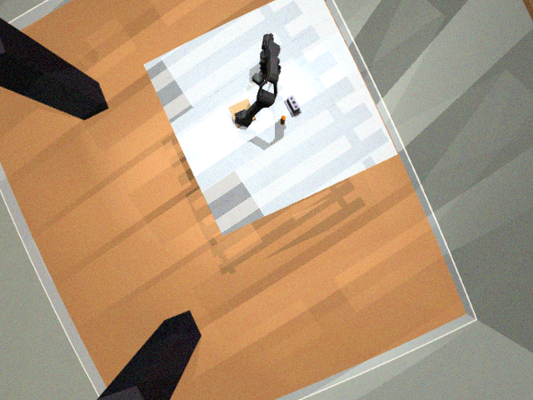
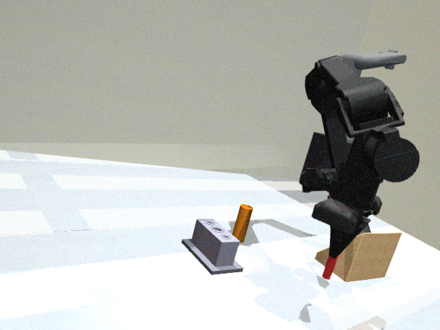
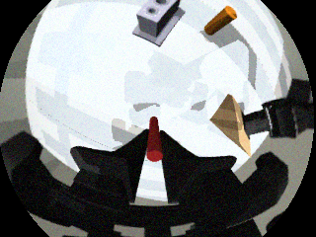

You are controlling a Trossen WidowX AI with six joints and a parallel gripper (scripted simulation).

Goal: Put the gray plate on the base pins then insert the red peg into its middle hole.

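The gray plate lies 18 cm to the right of my gripper tip, 11 cm ahead of it and 6 cm below it. Round my gripper tip: red peg right at my gripper tip; then orange peg 25 cm to the right, 6 cm below, 1 cm ahead; then base 18 cm to the right, 11 cm ahead, 10 cm below.
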